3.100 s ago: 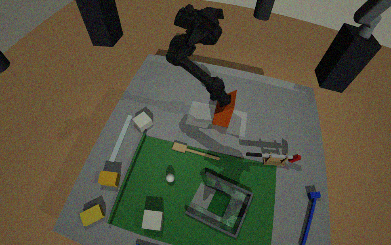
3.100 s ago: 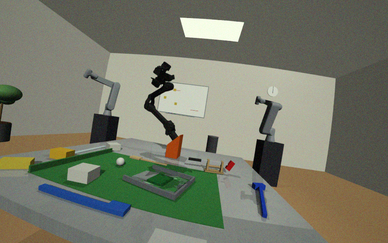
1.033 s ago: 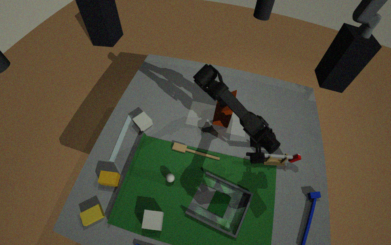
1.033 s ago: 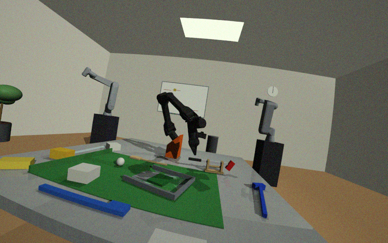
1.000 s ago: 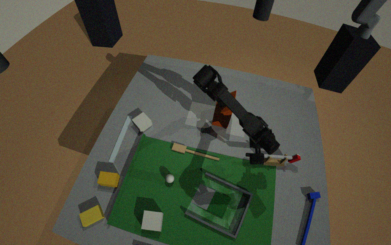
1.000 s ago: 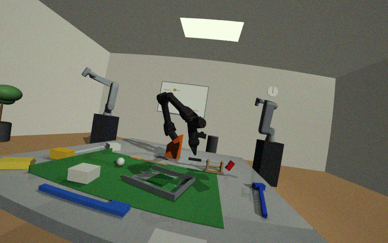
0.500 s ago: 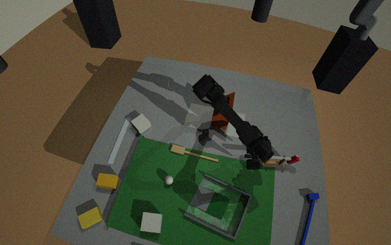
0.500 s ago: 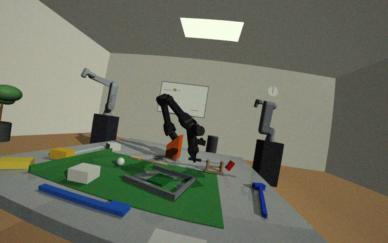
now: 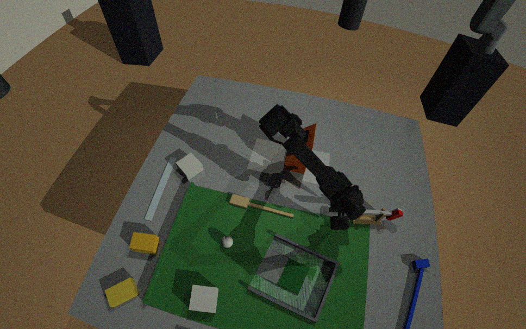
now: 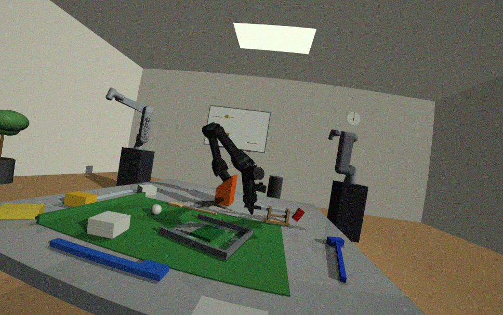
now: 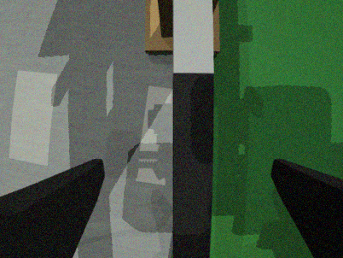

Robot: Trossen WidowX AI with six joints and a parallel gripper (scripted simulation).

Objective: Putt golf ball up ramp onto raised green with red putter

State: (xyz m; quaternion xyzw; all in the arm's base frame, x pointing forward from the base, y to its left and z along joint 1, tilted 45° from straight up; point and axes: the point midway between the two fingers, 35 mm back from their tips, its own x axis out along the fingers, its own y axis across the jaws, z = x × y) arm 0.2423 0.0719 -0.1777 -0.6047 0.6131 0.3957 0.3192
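The wooden mallet lies 20 mm ahead of my gripper tip, 310 mm to the right of it and 30 mm below it. Round my gripper tip: small wooden rack (20 mm behind, 130 mm to the left); then green mat (230 mm ahead, 230 mm to the right, 40 mm below); then red putter (20 mm behind, 110 mm to the left, 20 mm above).
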